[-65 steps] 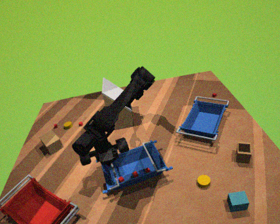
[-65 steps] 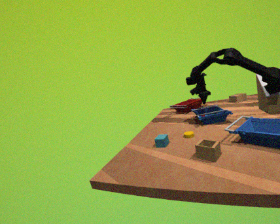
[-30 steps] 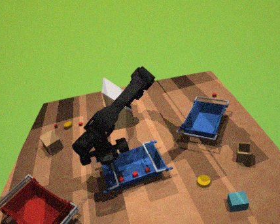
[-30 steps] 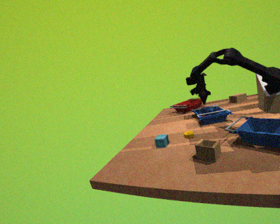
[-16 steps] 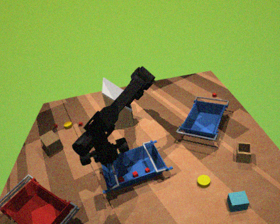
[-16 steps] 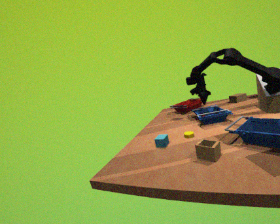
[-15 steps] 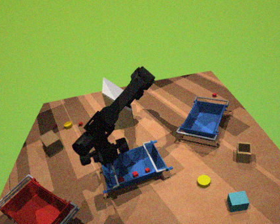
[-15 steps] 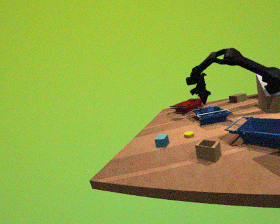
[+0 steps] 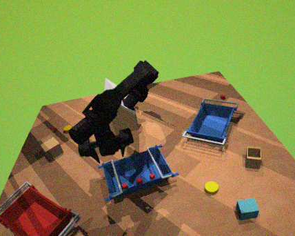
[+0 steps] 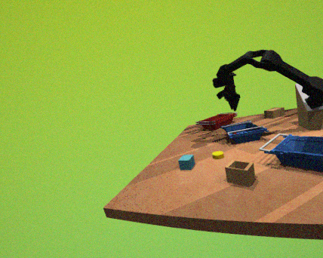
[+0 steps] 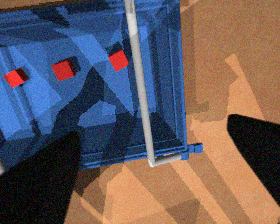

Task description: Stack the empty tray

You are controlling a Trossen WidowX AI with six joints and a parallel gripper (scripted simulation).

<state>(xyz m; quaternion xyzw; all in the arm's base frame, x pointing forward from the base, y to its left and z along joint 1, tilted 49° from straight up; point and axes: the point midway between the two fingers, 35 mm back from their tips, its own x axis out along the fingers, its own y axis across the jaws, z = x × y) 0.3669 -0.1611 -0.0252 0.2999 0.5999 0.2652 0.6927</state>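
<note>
The blue tray is 490 mm to the left of my gripper tip, 180 mm behind it and 110 mm below it. Round my gripper tip: brown box 540 mm to the left, 140 mm below, 90 mm ahead; then tan block 350 mm behind, 320 mm to the right, 130 mm below; then teal cube 390 mm to the left, 280 mm ahead, 130 mm below.
</note>
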